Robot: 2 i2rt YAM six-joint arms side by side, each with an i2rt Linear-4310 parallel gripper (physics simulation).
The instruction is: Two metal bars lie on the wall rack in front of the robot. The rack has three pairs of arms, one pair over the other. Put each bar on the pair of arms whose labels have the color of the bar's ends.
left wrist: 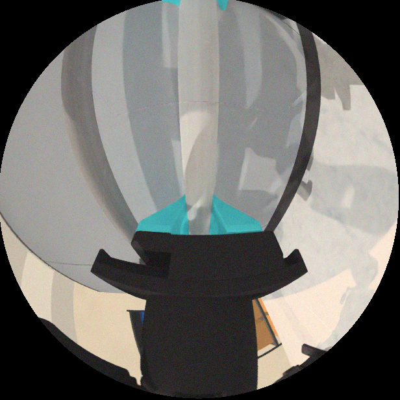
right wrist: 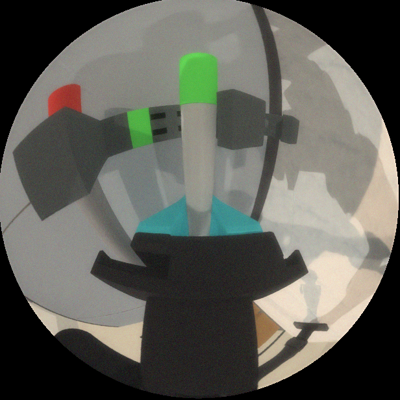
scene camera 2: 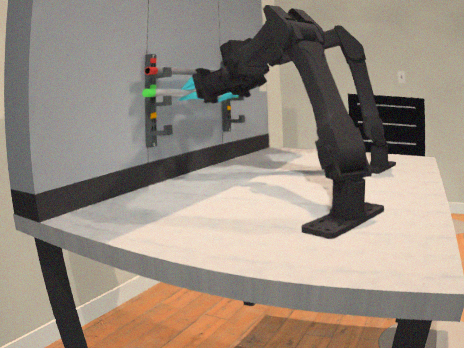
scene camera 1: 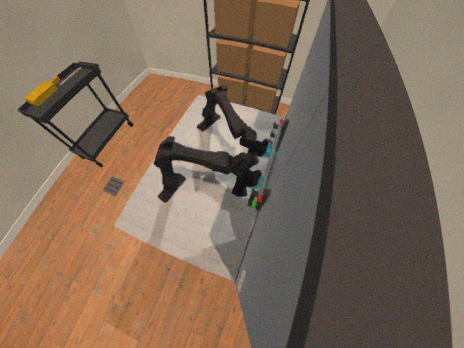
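Where they show: left gripper, fingertip midpoint: (scene camera 2: 178, 96) (scene camera 1: 276, 154); left arm's base at its link origin: (scene camera 2: 347, 220) (scene camera 1: 208, 122); right arm's base at its link origin: (scene camera 2: 379, 168) (scene camera 1: 172, 187).
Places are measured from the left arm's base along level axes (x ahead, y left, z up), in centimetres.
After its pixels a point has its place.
Note:
My left gripper (scene camera 1: 270, 148) @(x 59.8, y -6.1, z 22.8 cm) (scene camera 2: 187, 91) @(x 59.8, y -6.1, z 22.8 cm) (left wrist: 198, 196) and my right gripper (scene camera 1: 259, 181) @(x 66.1, y -24.7, z 21.3 cm) (scene camera 2: 229, 96) (right wrist: 198, 197) are both shut on the green-ended bar (scene camera 2: 170, 92) @(x 53.0, y 1.1, z 24.0 cm) (left wrist: 199, 75) (right wrist: 200, 140). They hold it close to the wall, just above the middle pair of arms, whose green label (right wrist: 140, 127) shows in the right wrist view. Whether it touches those arms is not clear. The red-ended bar (scene camera 2: 182, 71) @(x 55.2, y -4.4, z 30.0 cm) (right wrist: 102, 220) lies on the top pair, beside the red label (scene camera 2: 153, 60) @(x 53.6, y 6.1, z 33.2 cm). The lowest pair, with orange labels (scene camera 2: 153, 115) @(x 53.7, y 6.1, z 18.2 cm), carries no bar.
The rack's middle arm (right wrist: 240, 120) stands close beside the held bar in the right wrist view. The grey wall panel (scene camera 2: 100, 120) @(x 49.0, y 23.8, z 18.8 cm) is behind the rack, above the pale table (scene camera 2: 280, 260) @(x -2.5, y 21.1, z 0.0 cm). A shelf unit with boxes and a dark cart (scene camera 1: 60, 107) stand away from the table.

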